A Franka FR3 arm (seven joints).
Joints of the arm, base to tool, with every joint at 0 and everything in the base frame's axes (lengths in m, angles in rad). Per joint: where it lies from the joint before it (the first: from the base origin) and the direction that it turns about. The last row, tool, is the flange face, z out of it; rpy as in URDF.
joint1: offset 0 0 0.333 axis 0 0 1
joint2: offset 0 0 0 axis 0 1 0
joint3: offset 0 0 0.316 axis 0 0 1
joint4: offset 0.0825 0 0 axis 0 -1 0
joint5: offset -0.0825 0 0.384 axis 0 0 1
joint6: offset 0 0 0 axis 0 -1 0
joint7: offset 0.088 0 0 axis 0 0 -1
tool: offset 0 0 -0.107 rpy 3.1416 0 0
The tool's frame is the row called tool.
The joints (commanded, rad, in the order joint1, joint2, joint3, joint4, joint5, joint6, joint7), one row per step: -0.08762, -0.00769, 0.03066, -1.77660, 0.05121, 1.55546, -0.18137; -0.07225, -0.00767, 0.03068, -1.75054, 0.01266, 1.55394, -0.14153; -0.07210, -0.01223, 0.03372, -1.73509, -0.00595, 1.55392, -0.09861; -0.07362, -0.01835, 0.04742, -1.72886, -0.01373, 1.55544, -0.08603; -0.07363, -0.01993, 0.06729, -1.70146, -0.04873, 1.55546, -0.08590; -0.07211, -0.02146, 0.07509, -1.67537, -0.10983, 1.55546, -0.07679
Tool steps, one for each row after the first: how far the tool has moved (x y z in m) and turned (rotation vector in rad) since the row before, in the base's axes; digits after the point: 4 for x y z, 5 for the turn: 0.0029, 0.0040, 0.0117, -0.04692, -0.02096, -0.01649; 0.0006, -0.0003, 0.0096, -0.02695, -0.01879, -0.03604; -0.0004, 0.0058, 0.0063, -0.01063, -0.01365, 0.00091; 0.0021, 0.0070, 0.0137, -0.03568, -0.02840, 0.02413; 0.0016, -0.0015, 0.0135, -0.06215, -0.02822, 0.00624
